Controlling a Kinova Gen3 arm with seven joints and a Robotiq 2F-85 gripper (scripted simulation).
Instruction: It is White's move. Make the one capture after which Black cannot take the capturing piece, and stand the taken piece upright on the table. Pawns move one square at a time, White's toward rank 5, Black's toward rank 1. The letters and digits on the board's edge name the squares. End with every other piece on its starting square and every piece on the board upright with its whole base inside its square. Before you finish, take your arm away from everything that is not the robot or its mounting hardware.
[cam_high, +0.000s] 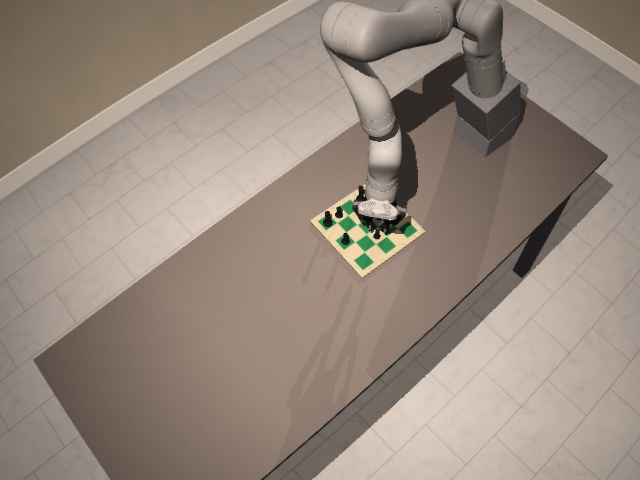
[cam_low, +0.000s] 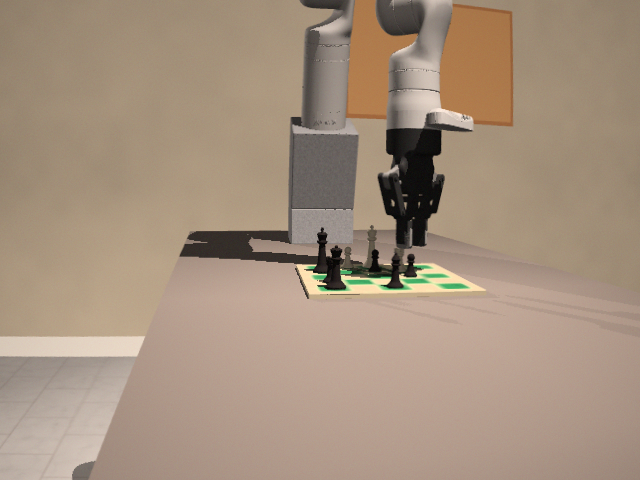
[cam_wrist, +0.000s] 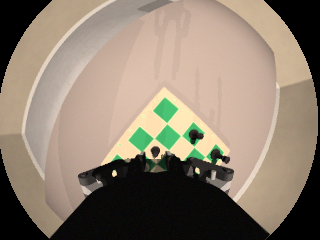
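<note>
Right now the white rook is 40 mm behind my hand, 10 mm to the right of it and 40 mm below it. From my hand the other things lie so: white pawn (80 mm behind, 80 mm to the right, 50 mm below); then board (40 mm to the right, 60 mm below); then white king (80 mm behind, 40 mm to the right, 30 mm below).
</note>
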